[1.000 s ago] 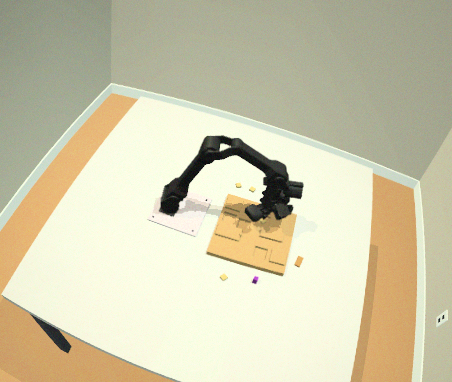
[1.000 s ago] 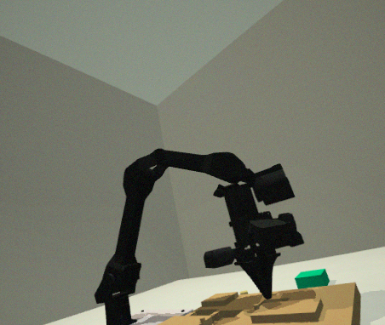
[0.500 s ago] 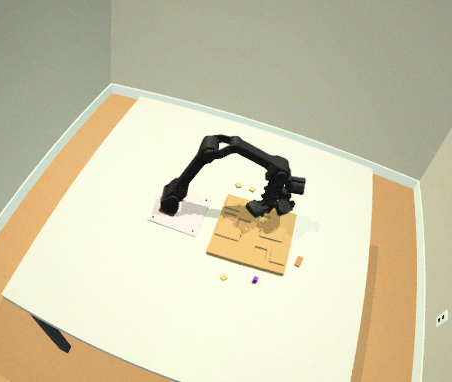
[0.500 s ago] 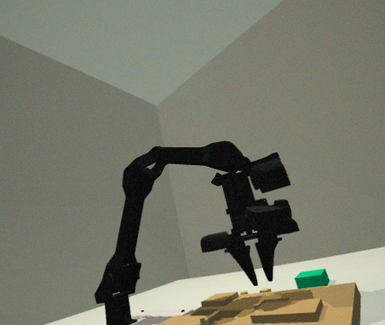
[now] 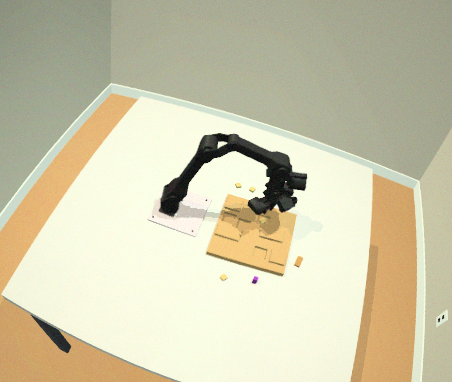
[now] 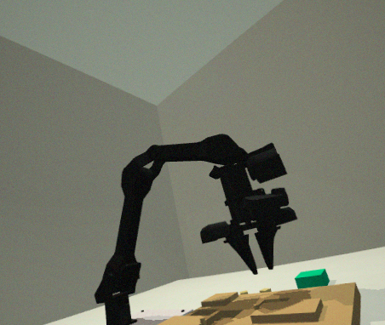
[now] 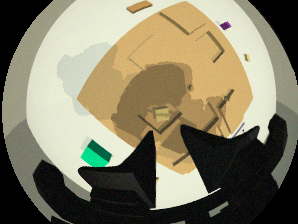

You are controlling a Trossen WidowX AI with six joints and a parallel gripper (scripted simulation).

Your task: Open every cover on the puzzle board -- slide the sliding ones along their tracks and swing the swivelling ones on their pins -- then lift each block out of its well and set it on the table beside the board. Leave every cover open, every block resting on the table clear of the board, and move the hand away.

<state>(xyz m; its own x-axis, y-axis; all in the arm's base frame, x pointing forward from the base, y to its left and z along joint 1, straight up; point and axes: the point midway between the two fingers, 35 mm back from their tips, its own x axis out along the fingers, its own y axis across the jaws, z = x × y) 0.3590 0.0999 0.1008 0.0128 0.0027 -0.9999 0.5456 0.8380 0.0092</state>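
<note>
My gripper tip is 5 cm short of the purple block, 27 cm to the left of it and 6 cm above it. The rest, counted from my gripper tip: orange block 18 cm ahead, 12 cm to the right, 7 cm below; then green block 2 cm ahead, 18 cm to the left, 6 cm below.
</note>
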